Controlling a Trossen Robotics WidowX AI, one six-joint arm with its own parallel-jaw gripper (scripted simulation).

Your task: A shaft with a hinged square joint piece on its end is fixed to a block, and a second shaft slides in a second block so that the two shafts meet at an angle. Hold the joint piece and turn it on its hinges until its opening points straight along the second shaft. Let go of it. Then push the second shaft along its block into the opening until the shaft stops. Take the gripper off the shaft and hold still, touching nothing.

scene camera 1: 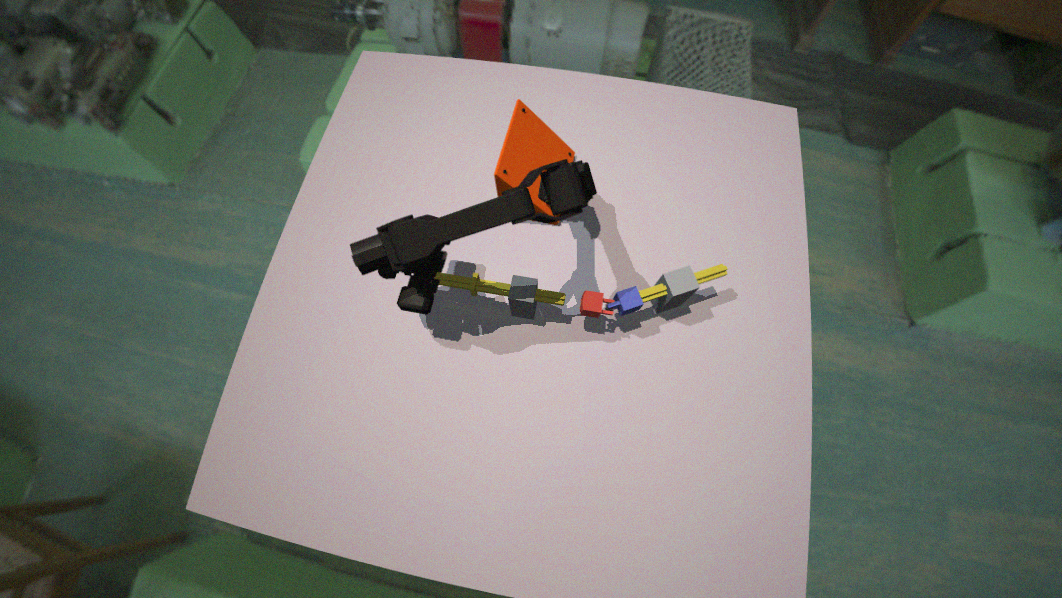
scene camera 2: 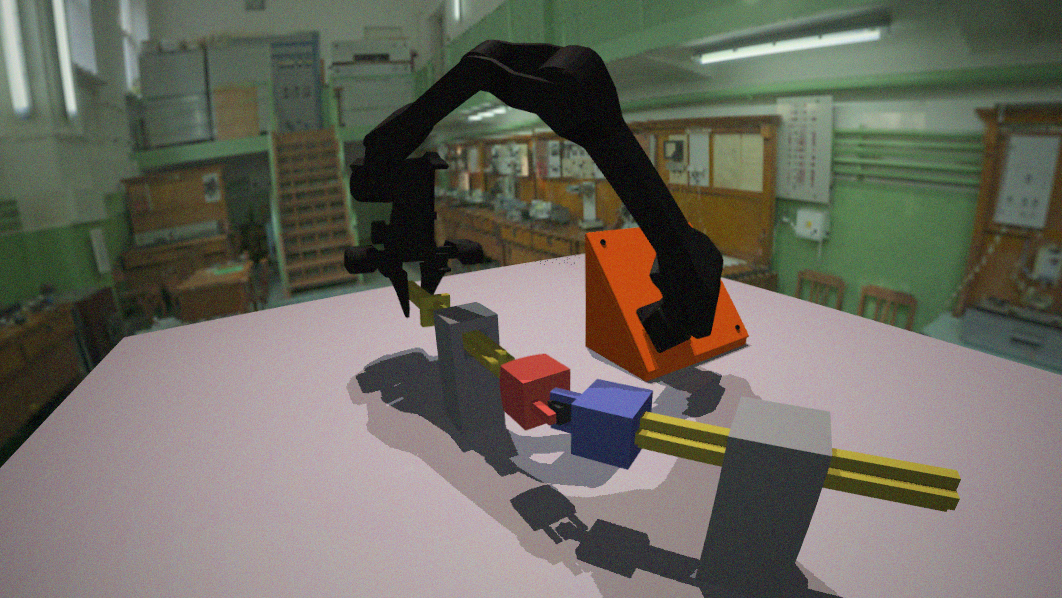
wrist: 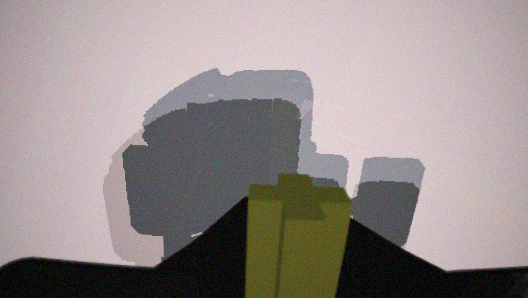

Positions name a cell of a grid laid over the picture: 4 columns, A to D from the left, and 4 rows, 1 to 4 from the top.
Scene:
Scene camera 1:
my gripper: B2
yellow shaft: B2
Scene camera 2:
my gripper: B3
yellow shaft: B3
red joint piece: B3
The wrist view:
my gripper: C3
yellow shaft: C4

